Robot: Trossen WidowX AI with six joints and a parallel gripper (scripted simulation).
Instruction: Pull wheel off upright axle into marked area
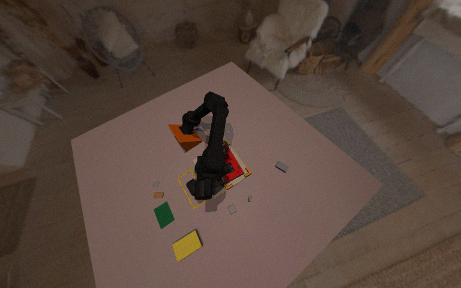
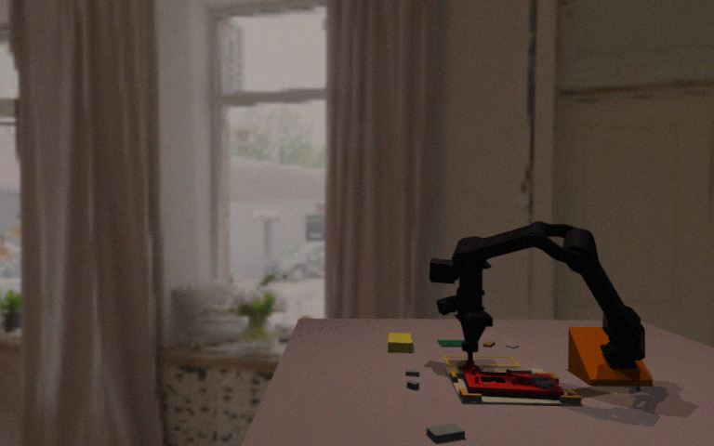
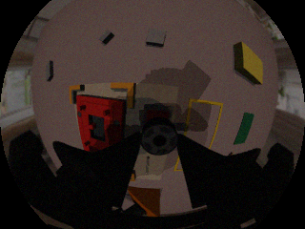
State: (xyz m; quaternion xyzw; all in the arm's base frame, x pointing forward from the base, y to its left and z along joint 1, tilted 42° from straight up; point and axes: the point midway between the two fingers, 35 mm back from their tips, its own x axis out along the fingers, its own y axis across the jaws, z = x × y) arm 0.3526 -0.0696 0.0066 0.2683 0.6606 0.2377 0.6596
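Now: gripper tip 30 mm above the upright axle. Round my gripper tip: green tile: 30 mm behind, 270 mm to the right, 70 mm below; then yellow block: 150 mm ahead, 230 mm to the right, 50 mm below; then dark round wheel: right at my gripper tip.
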